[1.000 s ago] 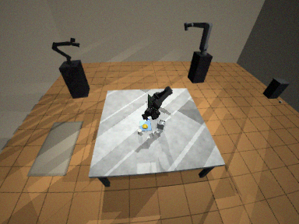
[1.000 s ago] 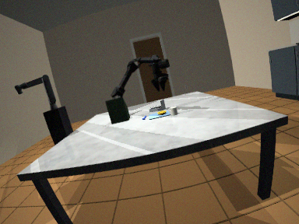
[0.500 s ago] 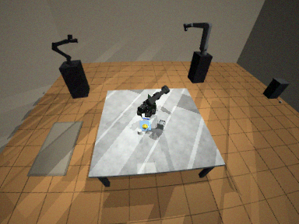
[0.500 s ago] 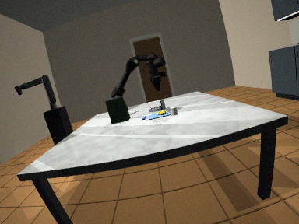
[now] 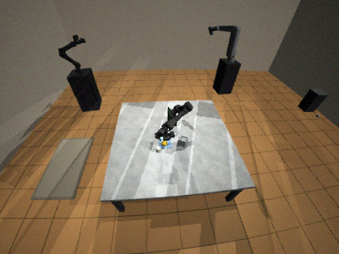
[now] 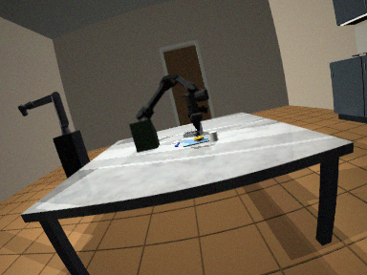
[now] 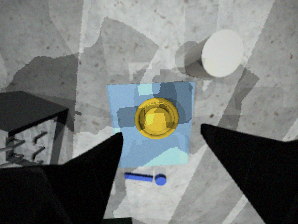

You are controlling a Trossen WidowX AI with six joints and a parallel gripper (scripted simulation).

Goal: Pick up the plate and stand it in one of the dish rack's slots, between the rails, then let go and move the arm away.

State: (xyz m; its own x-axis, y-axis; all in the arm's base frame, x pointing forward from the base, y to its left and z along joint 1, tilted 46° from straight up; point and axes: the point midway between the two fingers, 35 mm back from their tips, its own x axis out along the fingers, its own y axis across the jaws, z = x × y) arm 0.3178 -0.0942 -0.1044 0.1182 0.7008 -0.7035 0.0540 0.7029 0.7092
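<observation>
Right now my gripper tip is 10 mm past the yellow plate and 50 mm above it. The rest, counted from my gripper tip: light blue mat: 30 mm behind, 10 mm to the left, 60 mm below; white cup: 70 mm ahead, 70 mm to the right, 40 mm below; blue spoon: 130 mm behind, 30 mm to the left, 60 mm below.
</observation>
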